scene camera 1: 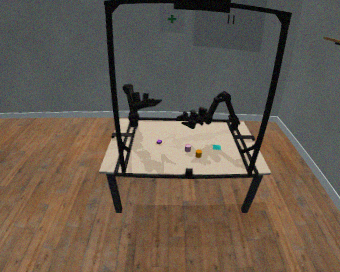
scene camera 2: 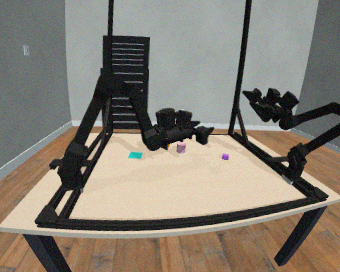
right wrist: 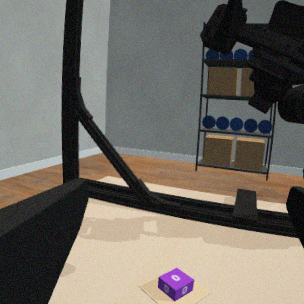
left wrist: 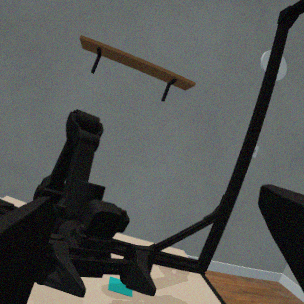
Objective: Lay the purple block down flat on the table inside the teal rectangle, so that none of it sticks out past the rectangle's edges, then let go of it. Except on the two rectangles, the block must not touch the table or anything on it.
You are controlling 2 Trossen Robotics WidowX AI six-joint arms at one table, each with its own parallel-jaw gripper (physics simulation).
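Places are measured from the left arm's base along level axes (x back, y right, z up), in metres.
Where they show: left gripper, fingertip midpoint: (scene camera 1: 160, 100) (scene camera 2: 245, 96) (right wrist: 278, 2) (left wrist: 157, 202); right gripper, fingertip midpoint: (scene camera 1: 179, 120) (scene camera 2: 206, 125) (right wrist: 190, 193) (left wrist: 121, 293); left arm's base, link origin: (scene camera 1: 134, 125) (scene camera 2: 292, 177); right arm's base, link origin: (scene camera 1: 233, 128) (scene camera 2: 72, 184).
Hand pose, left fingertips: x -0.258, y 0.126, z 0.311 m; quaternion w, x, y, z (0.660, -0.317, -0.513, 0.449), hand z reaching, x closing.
Note:
Each offset is from my left fingertips to the top centre of the thing. "spot": to the spot under its first point.
The purple block @(dx +0.002, dy +0.083, dz -0.311 m) (scene camera 1: 159, 142) (scene camera 2: 225, 157) (right wrist: 176, 284) sits flat on a thin tan rectangle @(spot: dx -0.012, dy +0.112, dz -0.329 m) (right wrist: 149, 287). The teal rectangle @(spot: dx -0.453, dy +0.091, dz -0.329 m) (scene camera 1: 216, 147) (scene camera 2: 135, 155) (left wrist: 120, 286) lies bare on the table, at the right in scene camera 1. My left gripper (scene camera 1: 159, 101) (scene camera 2: 249, 100) (left wrist: 157, 202) is open and empty, raised high above the table. My right gripper (scene camera 1: 182, 121) (scene camera 2: 204, 131) (right wrist: 190, 193) is open and empty, above the table between block and teal rectangle, with the block ahead of and below its fingers in the right wrist view.
A pink cylinder @(dx -0.225, dy +0.153, dz -0.284 m) (scene camera 1: 188, 148) (scene camera 2: 181, 147) stands between the purple block and the teal rectangle. An orange cylinder @(dx -0.306, dy +0.214, dz -0.285 m) (scene camera 1: 199, 154) stands near it, mostly hidden behind the right arm in scene camera 2. Black frame rails (scene camera 2: 175, 221) run along the table's edges, with tall posts (scene camera 1: 272, 90) above.

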